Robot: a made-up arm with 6 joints.
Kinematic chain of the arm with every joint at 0, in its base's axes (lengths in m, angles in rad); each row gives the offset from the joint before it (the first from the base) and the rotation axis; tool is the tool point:
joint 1: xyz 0 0 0.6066 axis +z
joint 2: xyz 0.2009 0 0 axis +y
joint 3: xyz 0 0 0.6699 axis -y
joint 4: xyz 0 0 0.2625 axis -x
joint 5: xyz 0.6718 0 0 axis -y
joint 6: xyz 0.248 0 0 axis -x
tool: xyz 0 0 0
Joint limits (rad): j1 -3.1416..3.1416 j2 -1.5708..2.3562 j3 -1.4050..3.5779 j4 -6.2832..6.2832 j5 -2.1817..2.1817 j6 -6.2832..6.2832
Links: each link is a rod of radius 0.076 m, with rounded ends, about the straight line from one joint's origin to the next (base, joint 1, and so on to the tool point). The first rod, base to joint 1, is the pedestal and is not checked.
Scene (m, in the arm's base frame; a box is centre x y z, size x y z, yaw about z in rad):
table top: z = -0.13
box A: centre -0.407 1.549 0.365 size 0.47 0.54 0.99 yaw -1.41
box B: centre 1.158 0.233 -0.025 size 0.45 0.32 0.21 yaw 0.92
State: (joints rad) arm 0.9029 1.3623 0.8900 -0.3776 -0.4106 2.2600
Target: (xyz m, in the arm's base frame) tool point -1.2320 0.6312 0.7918
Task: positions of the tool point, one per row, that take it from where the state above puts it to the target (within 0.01 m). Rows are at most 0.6 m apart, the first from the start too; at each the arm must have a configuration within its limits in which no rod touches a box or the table.
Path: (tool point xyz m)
1: 0.5860 1.6226 0.7199
2: 0.0762 1.6785 0.9464
3: -0.4069 1.5490 1.1626
4: -0.7978 1.3400 1.0205
5: -1.0826 1.0160 0.8946
6: -1.2320 0.6312 0.7918

